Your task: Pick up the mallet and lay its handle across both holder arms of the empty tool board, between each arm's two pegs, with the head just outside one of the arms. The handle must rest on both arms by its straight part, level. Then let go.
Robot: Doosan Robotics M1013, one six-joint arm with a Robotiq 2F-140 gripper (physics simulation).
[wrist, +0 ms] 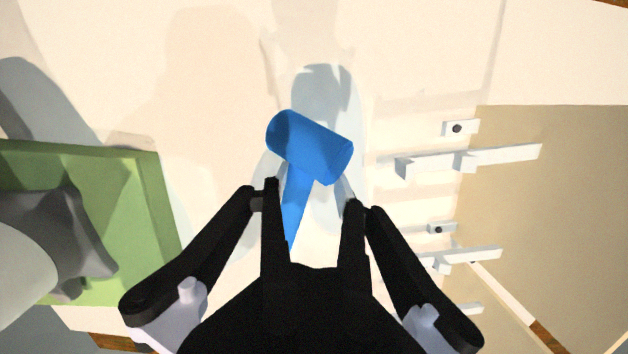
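Seen in the pictures: gripper, fingertip midpoint: (311,176); arm's base, link origin: (48,234).
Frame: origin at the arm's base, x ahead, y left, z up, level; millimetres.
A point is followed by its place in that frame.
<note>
The blue mallet (310,147) {x 456, y 164, z 54 mm} has a thick cylindrical head beyond the fingertips, slanted across the view. Its handle runs down from the head and goes partly out of sight behind the left finger. My gripper (311,176) {x 457, y 118, z 16 mm} is shut on the mallet, which is held above the pale table top. The exact contact between fingers and handle is hidden. The tan tool board (550,200) {x 722, y 109, z 60 mm} is at the right. A white holder arm (505,151) {x 674, y 158, z 35 mm} with two pegs sticks out from it, and another white arm (475,255) {x 696, y 3, z 35 mm} lies lower in the view, partly hidden by the gripper. Both are apart from the mallet.
A green tray (145,200) {x 187, y 61, z -17 mm} with a dark grey object (75,215) {x 85, y 45, z 6 mm} stands at the left, and a pale rounded shape (22,275) covers part of it. Small white blocks with dark dots (470,127) {x 700, y 175, z -50 mm} (448,227) {x 722, y -13, z -50 mm} sit by the board. Shadows fall on the pale table top (215,100) {x 310, y 210, z -62 mm}.
</note>
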